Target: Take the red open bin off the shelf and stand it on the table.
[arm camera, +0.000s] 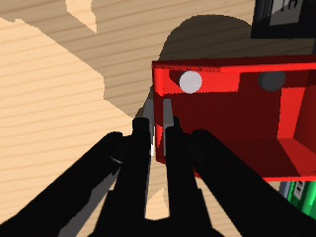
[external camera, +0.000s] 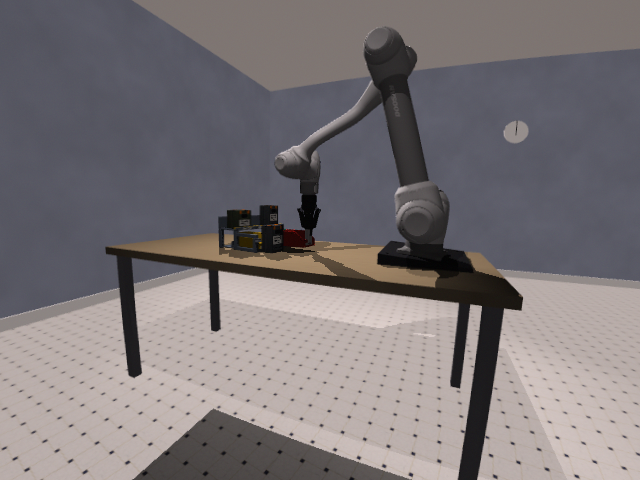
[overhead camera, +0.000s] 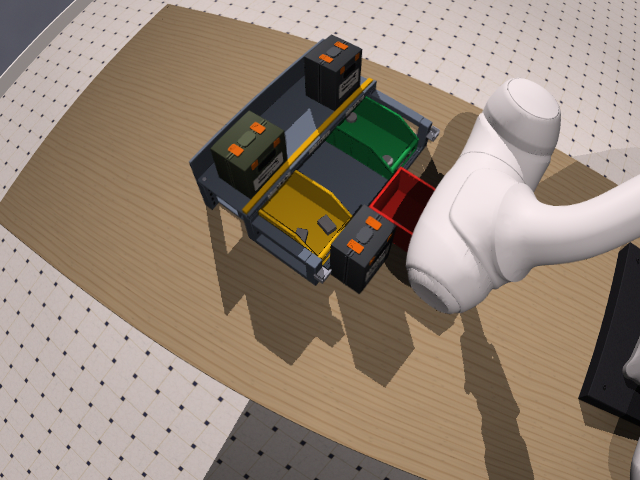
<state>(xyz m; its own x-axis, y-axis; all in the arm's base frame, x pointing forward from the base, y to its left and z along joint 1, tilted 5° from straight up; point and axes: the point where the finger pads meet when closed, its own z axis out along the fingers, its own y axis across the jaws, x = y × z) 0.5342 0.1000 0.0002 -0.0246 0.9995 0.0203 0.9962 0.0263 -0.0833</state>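
Right now my hand is 80 mm short of the red open bin and 20 mm above it. Also, from my hand: green bin 270 mm ahead, 110 mm to the right, 40 mm below; yellow bin 270 mm ahead, 120 mm to the left, 40 mm below.
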